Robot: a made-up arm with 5 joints.
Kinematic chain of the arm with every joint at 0, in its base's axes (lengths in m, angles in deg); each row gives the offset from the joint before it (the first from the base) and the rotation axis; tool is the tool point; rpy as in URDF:
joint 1: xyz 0.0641 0 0.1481 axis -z
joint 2: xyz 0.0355 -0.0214 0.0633 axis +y
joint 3: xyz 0.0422 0 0.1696 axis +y
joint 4: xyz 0.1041 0 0.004 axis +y
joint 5: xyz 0.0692 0.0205 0 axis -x
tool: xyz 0 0 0 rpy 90 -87.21 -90
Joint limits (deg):
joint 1: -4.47..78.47
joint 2: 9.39..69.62
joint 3: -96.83..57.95
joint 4: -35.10..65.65
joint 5: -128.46..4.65
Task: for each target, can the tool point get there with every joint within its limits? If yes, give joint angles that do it. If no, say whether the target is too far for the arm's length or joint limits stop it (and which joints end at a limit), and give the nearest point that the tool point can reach.
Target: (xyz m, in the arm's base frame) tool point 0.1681 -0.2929 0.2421
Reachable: yes | joints 70.28 36.22 -20.35 39.01 -17.15
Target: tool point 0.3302 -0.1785 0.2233
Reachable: yes | joints 33.69 45.28 -34.25 51.60 -9.46
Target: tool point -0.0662 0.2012 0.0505
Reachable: no: joint limits stop it (at a limit: joint 1, joint 2, joint 3) | nearest point 0.1477 0.0056 0.1224 | short by 0.299 m
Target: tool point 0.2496 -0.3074 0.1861
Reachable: yes | joints 58.75 59.53 -34.62 5.24 -102.98
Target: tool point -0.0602 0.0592 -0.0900
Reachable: no: joint limits stop it (at a limit: joint 1, joint 2, joint 3) | nearest point 0.0833 -0.0985 0.0966 | short by 0.283 m
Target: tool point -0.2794 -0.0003 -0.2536
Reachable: no: too far | nearest point 0.0878 -0.1207 0.0805 | short by 0.511 m
